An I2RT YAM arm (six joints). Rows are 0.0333 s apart.
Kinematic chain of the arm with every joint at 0, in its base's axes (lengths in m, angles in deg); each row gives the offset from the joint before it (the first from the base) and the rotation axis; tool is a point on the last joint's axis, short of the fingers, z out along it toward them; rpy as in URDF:
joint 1: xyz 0 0 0.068 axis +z
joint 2: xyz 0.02 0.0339 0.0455 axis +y
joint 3: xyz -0.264 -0.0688 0 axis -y
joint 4: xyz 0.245 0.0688 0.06 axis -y
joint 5: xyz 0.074 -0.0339 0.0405 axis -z
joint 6: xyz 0.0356 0 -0.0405 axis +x
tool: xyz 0 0 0 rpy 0 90 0
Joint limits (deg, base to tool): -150..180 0..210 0..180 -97..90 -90..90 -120..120
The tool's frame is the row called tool.
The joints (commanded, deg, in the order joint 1, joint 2, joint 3, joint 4, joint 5, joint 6), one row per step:
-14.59 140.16 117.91 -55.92 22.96 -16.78
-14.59 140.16 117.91 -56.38 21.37 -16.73
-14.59 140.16 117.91 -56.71 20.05 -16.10
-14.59 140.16 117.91 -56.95 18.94 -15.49
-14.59 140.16 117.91 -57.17 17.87 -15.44
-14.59 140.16 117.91 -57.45 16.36 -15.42
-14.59 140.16 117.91 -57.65 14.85 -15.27
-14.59 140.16 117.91 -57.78 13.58 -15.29
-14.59 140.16 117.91 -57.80 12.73 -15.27
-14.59 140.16 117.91 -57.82 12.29 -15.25
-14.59 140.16 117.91 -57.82 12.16 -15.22
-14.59 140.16 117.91 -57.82 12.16 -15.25
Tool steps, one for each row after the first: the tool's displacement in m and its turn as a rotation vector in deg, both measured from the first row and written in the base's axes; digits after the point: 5 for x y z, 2 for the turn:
-0.00051 0.00108 -0.00054 1.63 0.03 0.27
-0.00085 0.00196 -0.00094 3.02 -0.23 -0.04
-0.00107 0.00269 -0.00125 4.19 -0.50 -0.39
-0.00127 0.00339 -0.00154 5.26 -0.56 -0.24
-0.00150 0.00438 -0.00190 6.78 -0.66 0.01
-0.00159 0.00533 -0.00222 8.28 -0.88 0.14
-0.00160 0.00613 -0.00245 9.52 -1.04 0.38
-0.00148 0.00663 -0.00258 10.34 -1.23 0.52
-0.00144 0.00689 -0.00264 10.77 -1.32 0.58
-0.00142 0.00697 -0.00266 10.89 -1.37 0.58
-0.00142 0.00697 -0.00266 10.89 -1.36 0.60

